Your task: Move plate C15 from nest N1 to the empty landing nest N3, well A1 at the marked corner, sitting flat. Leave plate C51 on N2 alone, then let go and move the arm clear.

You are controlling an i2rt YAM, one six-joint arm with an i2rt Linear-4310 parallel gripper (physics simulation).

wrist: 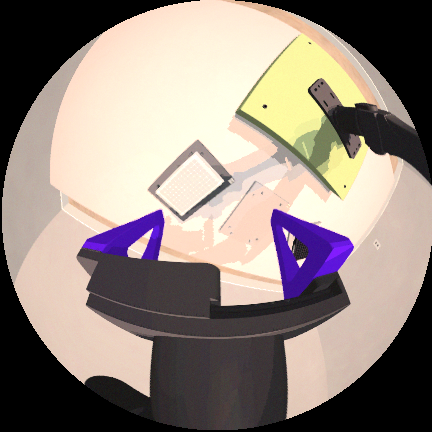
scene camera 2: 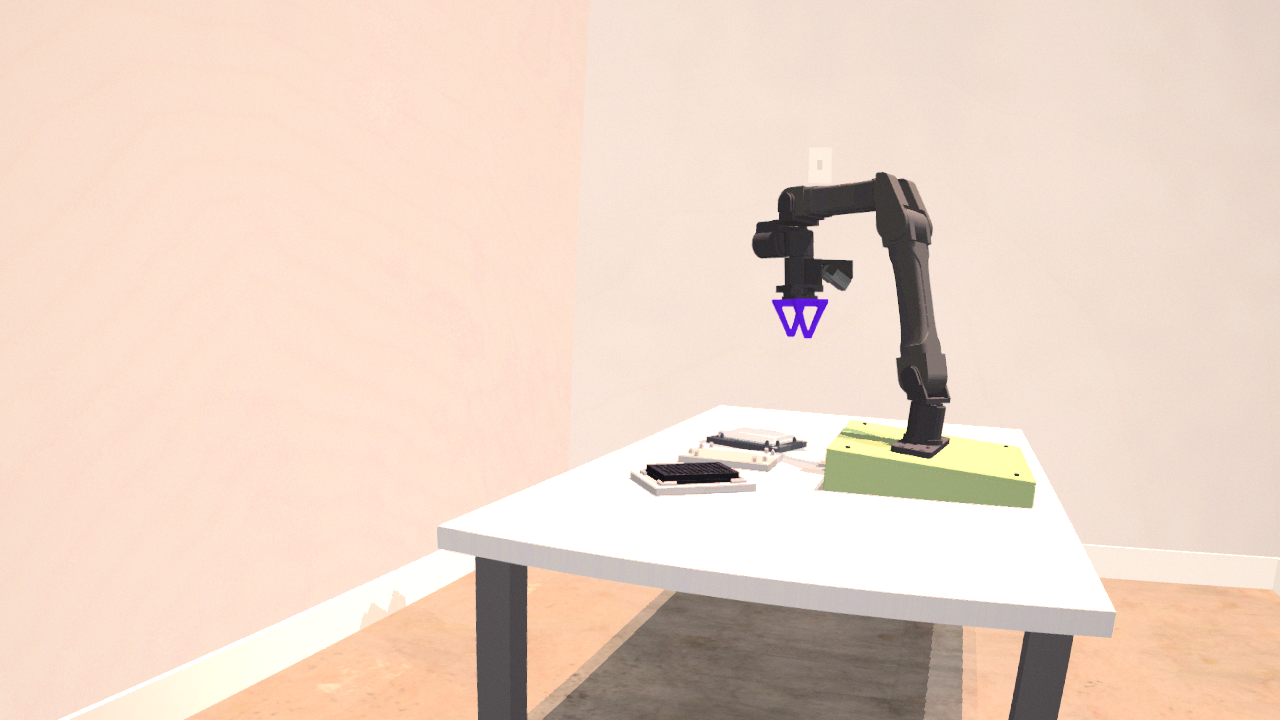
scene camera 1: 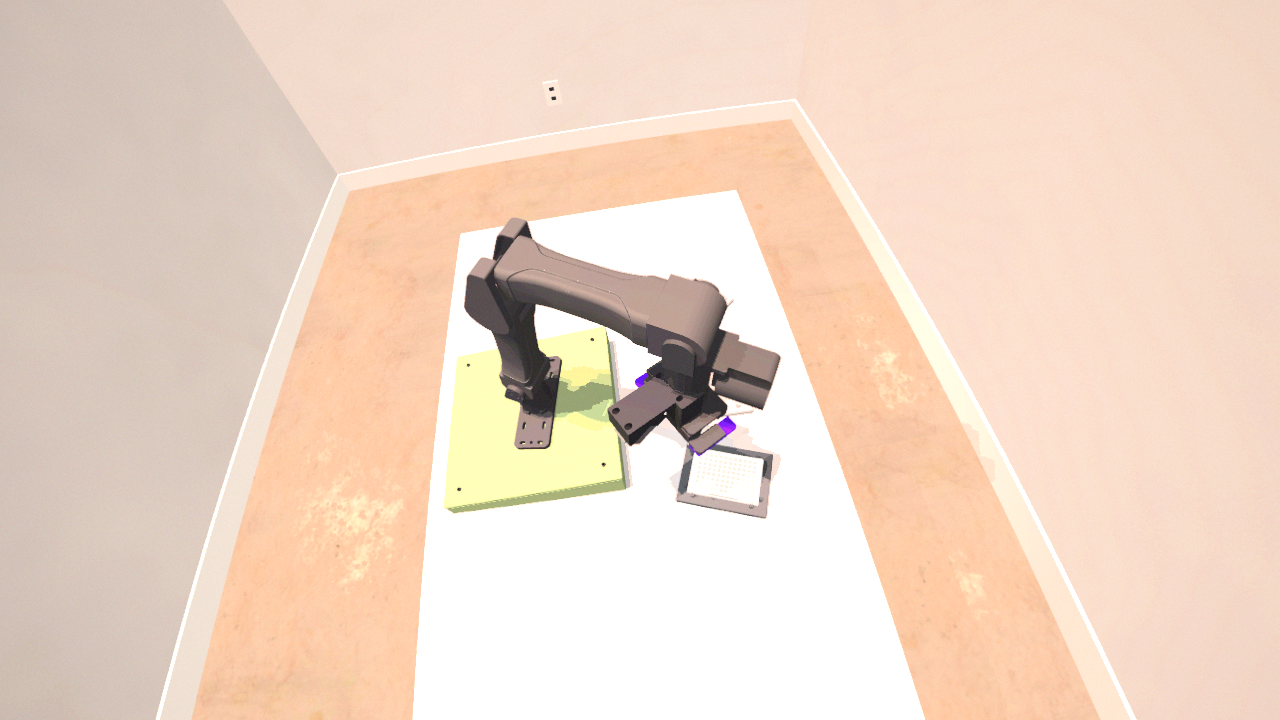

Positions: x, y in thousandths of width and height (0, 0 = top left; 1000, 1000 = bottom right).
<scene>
My gripper (scene camera 1: 532, 591) is open and holds nothing. I also see a black perforated plate (scene camera 2: 555, 656).
My gripper shows as well in the wrist view (wrist: 503, 497) and in scene camera 2 (scene camera 2: 625, 469).
</scene>
